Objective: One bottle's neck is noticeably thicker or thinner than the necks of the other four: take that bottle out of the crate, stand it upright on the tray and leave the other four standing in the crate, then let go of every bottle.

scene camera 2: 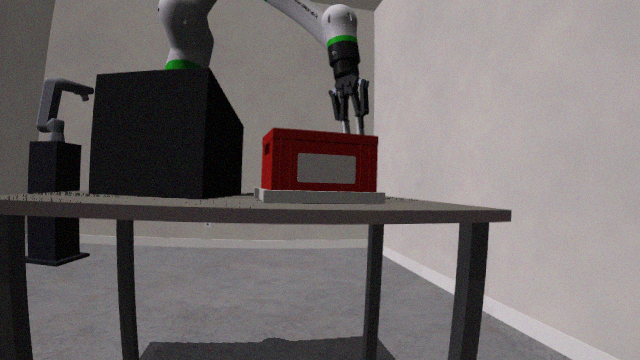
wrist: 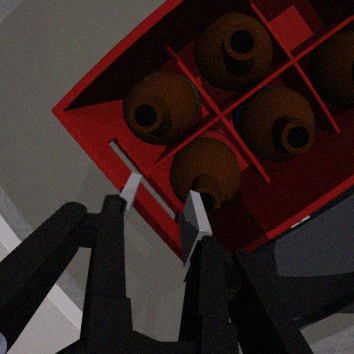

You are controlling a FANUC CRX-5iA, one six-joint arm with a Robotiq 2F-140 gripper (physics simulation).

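Places are measured from the arm's base along level axes (x right, y ahead, z up), in centimetres.
Where they show: gripper, fingertip midpoint: point(wrist: 160, 197); arm's base at its link origin: point(scene camera 2: 180, 96).
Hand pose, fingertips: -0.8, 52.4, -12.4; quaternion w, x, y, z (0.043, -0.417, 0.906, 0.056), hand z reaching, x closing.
Things, the pixels of their top centre, and the offset from my fingertips, as dx, dy, dz. "spot": a spot on its surface instead.
- red crate at its top centre: point(wrist: 277, 89) point(scene camera 2: 317, 136) +4.7, -10.7, +0.5
- bottle at its top centre: point(wrist: 144, 115) +6.3, -1.2, -0.7
- light grey tray at a spot on its surface: point(scene camera 2: 320, 197) spot: +15.2, -9.5, -15.6
- dark panel at its top centre: point(wrist: 327, 270) -24.8, -14.9, -14.5
A red crate point(scene camera 2: 285, 170) point(wrist: 95, 120) holds brown bottles upright in divided compartments. In the wrist view, one bottle point(wrist: 161, 107) is at the left, one point(wrist: 220, 65) at the top, one point(wrist: 265, 117) right of centre, one point(wrist: 205, 167) nearest the fingers, and one point(wrist: 332, 70) is cut off by the right edge. Which neck differs is hard to tell. My gripper point(scene camera 2: 353, 131) point(wrist: 160, 197) is partly open and empty, pointing down over the crate. Its right finger partly overlaps the nearest bottle's neck in view. The light grey tray point(scene camera 2: 320, 197) shows low along the crate's front foot.
A black pedestal point(scene camera 2: 150, 135) carries the arm, left of the crate on the table point(scene camera 2: 440, 212). Red dividers point(wrist: 250, 102) separate the bottles. A dark panel point(wrist: 315, 250) lies beyond the crate's lower right wall in the wrist view. Another small arm point(scene camera 2: 49, 102) stands far left.
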